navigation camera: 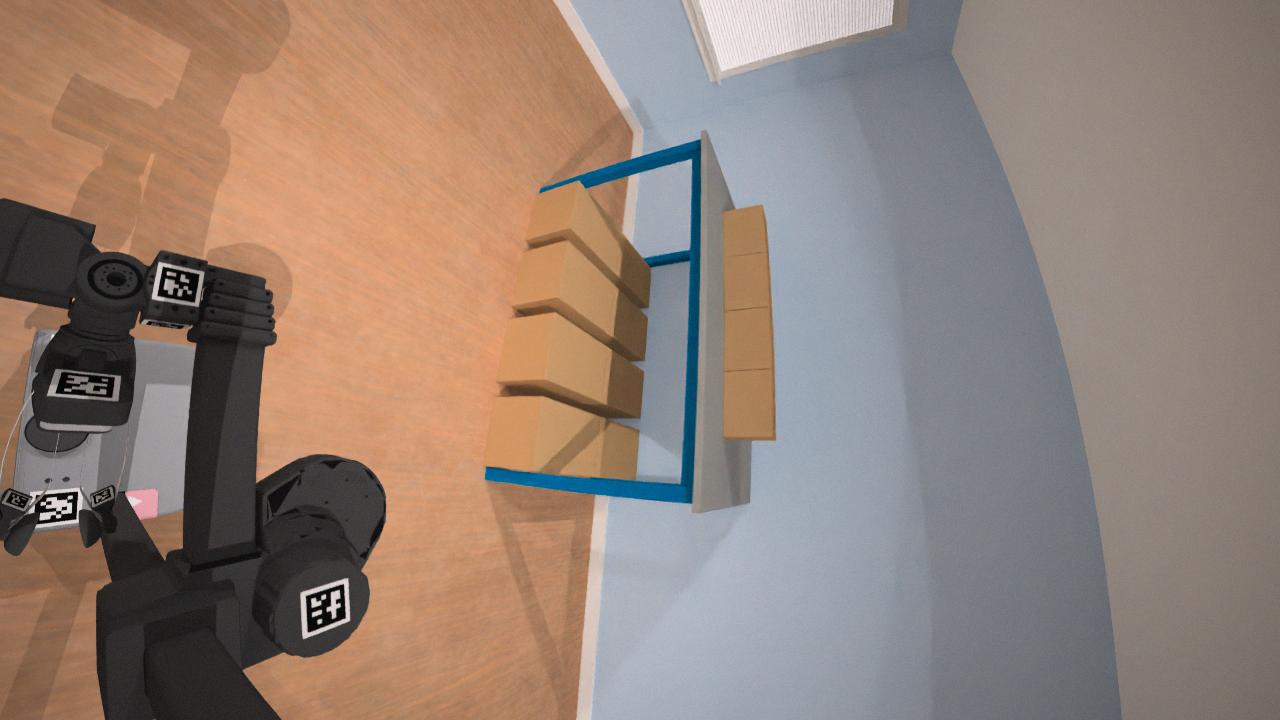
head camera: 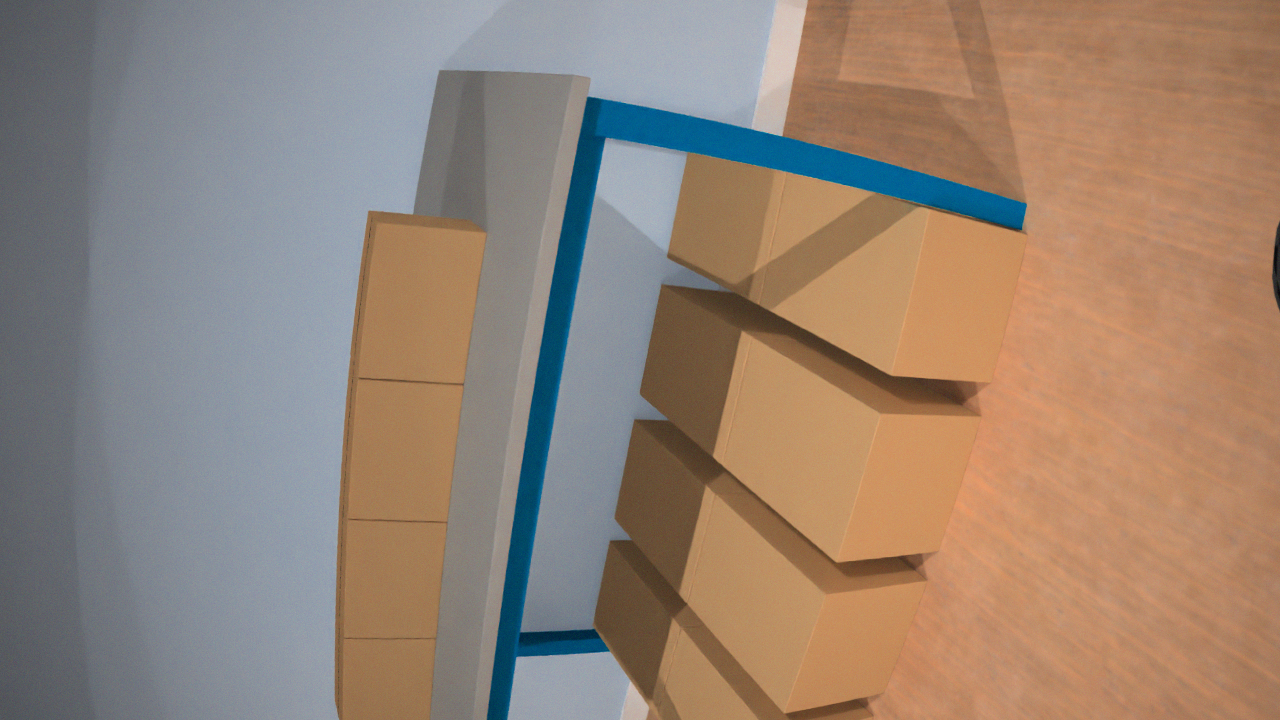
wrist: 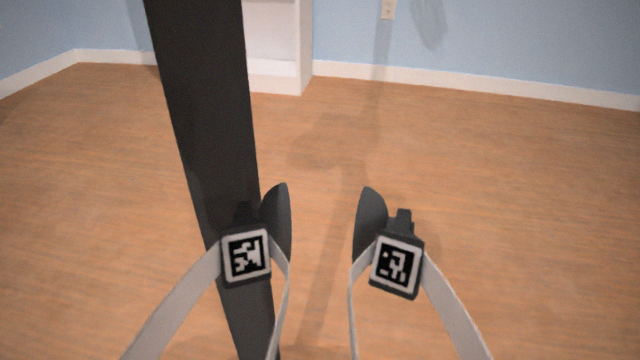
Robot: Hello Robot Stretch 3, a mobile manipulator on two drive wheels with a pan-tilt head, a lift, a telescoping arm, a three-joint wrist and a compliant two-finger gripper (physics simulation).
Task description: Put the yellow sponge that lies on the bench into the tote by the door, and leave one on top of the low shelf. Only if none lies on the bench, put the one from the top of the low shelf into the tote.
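Places are measured from the robot's base along level axes (x ahead, y left, z up), in centimetres.
Pixels of known places: gripper, fingertip midpoint: [navigation camera: 54,547] [wrist: 324,212].
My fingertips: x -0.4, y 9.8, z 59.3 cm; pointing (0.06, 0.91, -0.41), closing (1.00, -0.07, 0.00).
Behind a point stands the place of what it marks.
A bench [head camera: 505,268] {x -129.8, y 0.3, z 91.5 cm} [navigation camera: 709,358] {x -125.6, y -21.5, z 91.5 cm} with a grey top and blue frame stands against the blue wall. A row of cardboard boxes [head camera: 416,304] [navigation camera: 745,277] stands on its top and hides what is behind them. No yellow sponge shows on the visible part of the top. The low shelf, the tote and the door do not show in these views. My gripper [navigation camera: 53,530] {x -0.4, y 9.8, z 59.3 cm} [wrist: 324,212] {x -0.4, y 9.8, z 59.3 cm} is open and empty, its fingers apart over my base in the navigation camera view, away from the bench.
Large cardboard boxes [head camera: 832,268] [navigation camera: 563,349] stand on the floor under the bench top. A window [navigation camera: 796,35] {x -218.5, y -247.5, z 140.6 cm} is on the wall past the bench's far end. In the wrist view, my dark mast [wrist: 215,125] {x -6.0, y 11.6, z 63.6 cm} stands left, before a white furniture piece [wrist: 306,50] {x -3.7, y 175.8, z 19.8 cm}.
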